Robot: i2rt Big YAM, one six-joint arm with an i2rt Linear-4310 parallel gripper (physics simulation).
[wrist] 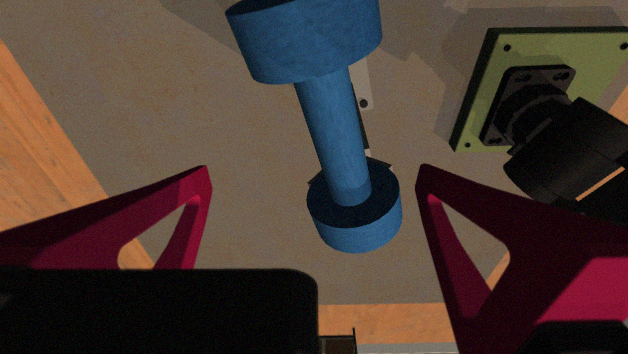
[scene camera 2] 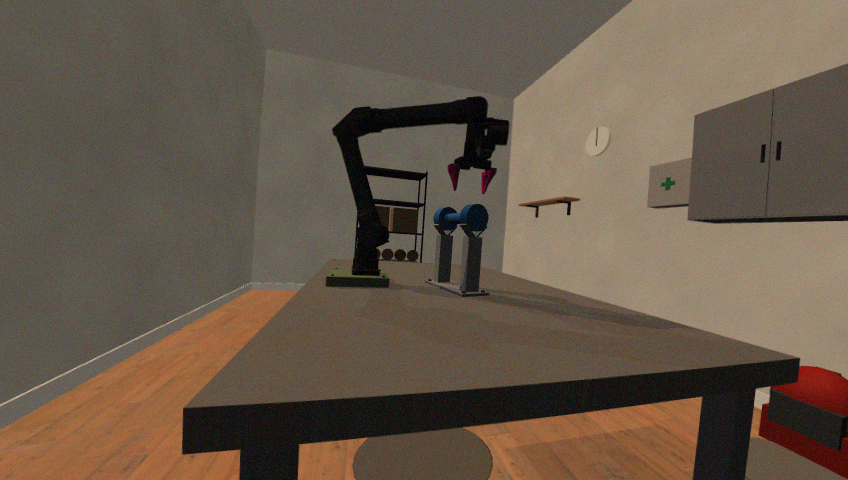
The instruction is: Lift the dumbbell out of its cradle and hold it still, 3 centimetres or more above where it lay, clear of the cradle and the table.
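Pixels of known places: gripper, fingertip midpoint: [wrist: 313, 176] [scene camera 2: 469, 192]; arm's base, link origin: [wrist: 519, 106] [scene camera 2: 365, 272].
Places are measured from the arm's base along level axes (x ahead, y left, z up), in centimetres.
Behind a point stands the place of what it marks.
The blue dumbbell [scene camera 2: 454, 218] {y -9.9, x 26.7, z 20.0 cm} [wrist: 336, 130] {y -10.9, x 28.5, z 22.0 cm} lies level across the two grey posts of the cradle [scene camera 2: 470, 261] {y -18.9, x 29.2, z 7.1 cm} [wrist: 363, 82] {y -3.8, x 22.9, z -2.1 cm}, one end weight over each post. My gripper [scene camera 2: 470, 189] {y -12.6, x 30.0, z 28.5 cm} [wrist: 313, 176] {y -12.6, x 30.0, z 28.5 cm} is open and empty, with its magenta fingers pointing down, above the dumbbell in the scene view. In the wrist view the handle runs from the top middle down to the far end weight, which shows between the two fingertips, closer to the right one. The nearer end weight is cut off by the top edge of the wrist view. Most of the cradle is hidden under the dumbbell there.
The cradle stands on the grey-brown table [scene camera 2: 416, 356] {y -56.7, x 4.1, z -2.9 cm} [wrist: 175, 130] {y 3.3, x 53.5, z -2.9 cm}. The arm's green base plate [scene camera 2: 357, 281] {y -9.9, x -2.7, z -1.2 cm} [wrist: 600, 75] {y -4.2, x -9.3, z 0.0 cm} is left of the cradle in the scene view. A shelf rack [scene camera 2: 423, 220] stands behind, and a wall shelf [scene camera 2: 548, 202] hangs to the right.
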